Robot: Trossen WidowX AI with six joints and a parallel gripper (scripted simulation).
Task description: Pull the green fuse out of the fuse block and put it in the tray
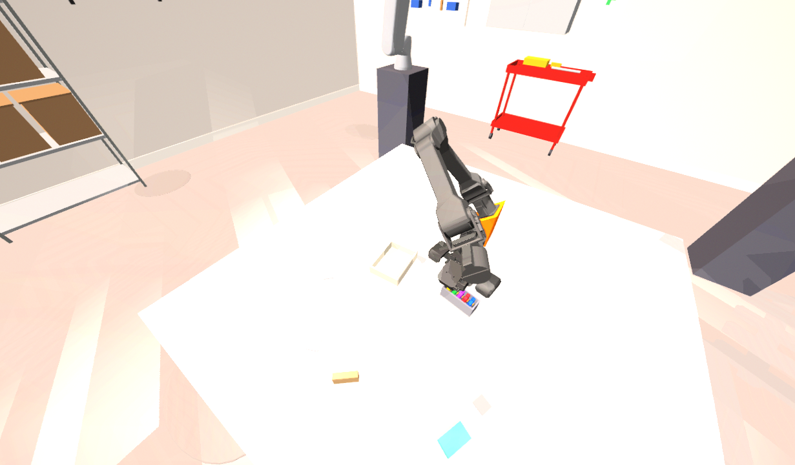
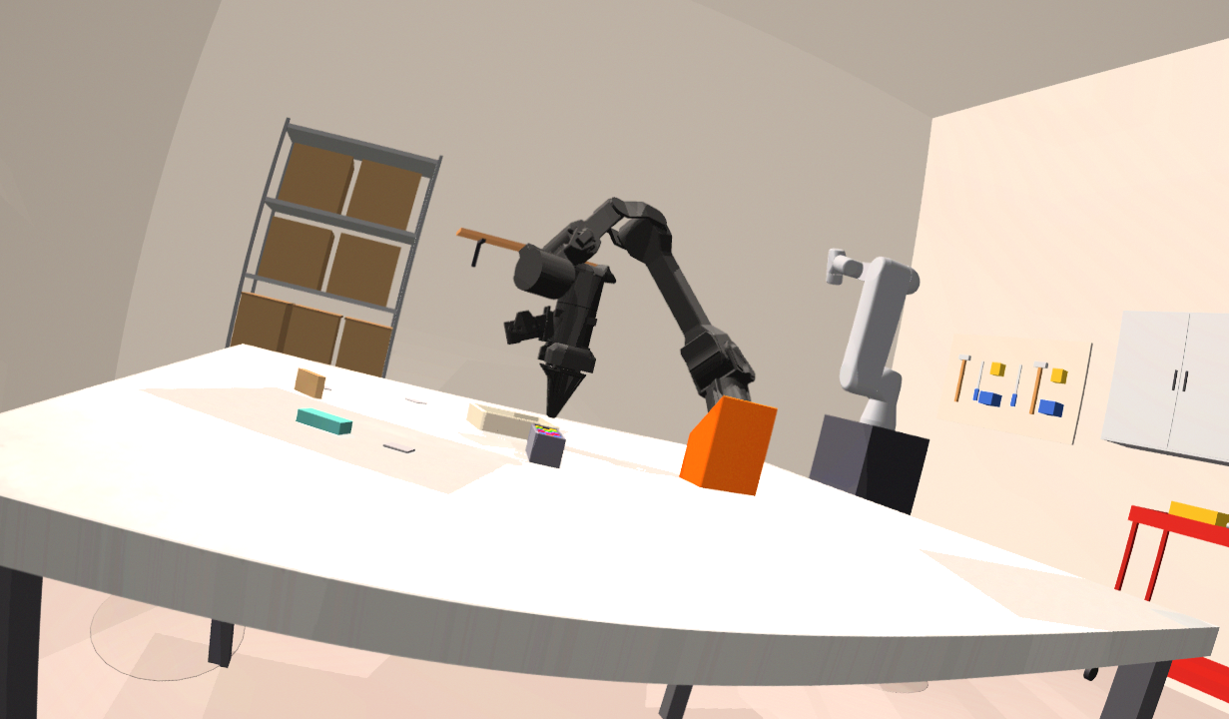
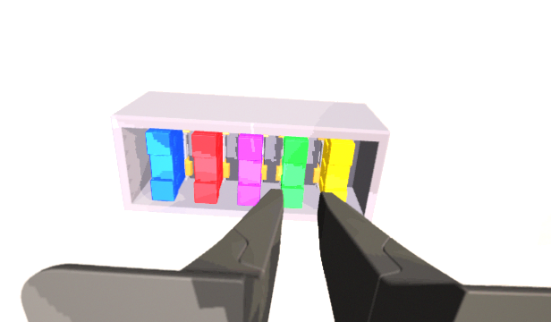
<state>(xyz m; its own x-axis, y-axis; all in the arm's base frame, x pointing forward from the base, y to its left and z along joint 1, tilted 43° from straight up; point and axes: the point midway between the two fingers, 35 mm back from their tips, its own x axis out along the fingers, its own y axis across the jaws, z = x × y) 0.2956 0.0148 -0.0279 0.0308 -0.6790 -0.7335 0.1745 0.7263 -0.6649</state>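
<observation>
Right now the green fuse is 3 cm below my gripper tip. The rest, counted from my gripper tip: red fuse (1 cm ahead, 4 cm to the left, 3 cm below); yellow fuse (2 cm to the right, 3 cm below); purple fuse (2 cm to the left, 3 cm below).
</observation>
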